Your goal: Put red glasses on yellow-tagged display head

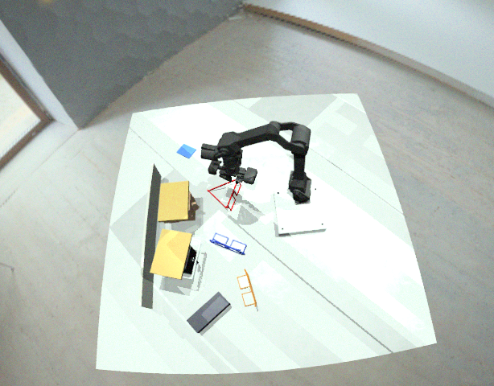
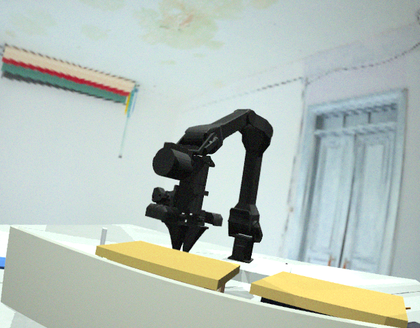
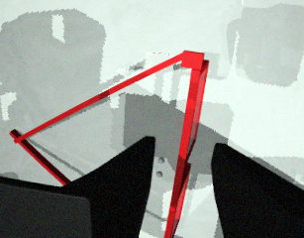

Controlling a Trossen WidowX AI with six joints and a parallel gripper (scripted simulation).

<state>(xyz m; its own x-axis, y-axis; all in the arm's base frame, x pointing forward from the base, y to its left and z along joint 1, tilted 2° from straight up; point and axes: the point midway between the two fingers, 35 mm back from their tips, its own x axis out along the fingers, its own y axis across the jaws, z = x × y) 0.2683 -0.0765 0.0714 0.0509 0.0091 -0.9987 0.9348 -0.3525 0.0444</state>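
My gripper tip is now 18 cm to the left of the grey stand, 4 cm short of it and 4 cm above it. The rest, counted from my gripper tip: blue square: 24 cm ahead, 23 cm to the right, 6 cm below; then black display head: 31 cm to the left, 21 cm ahead, 1 cm below; then panel: 35 cm ahead, 20 cm to the left, 1 cm below.
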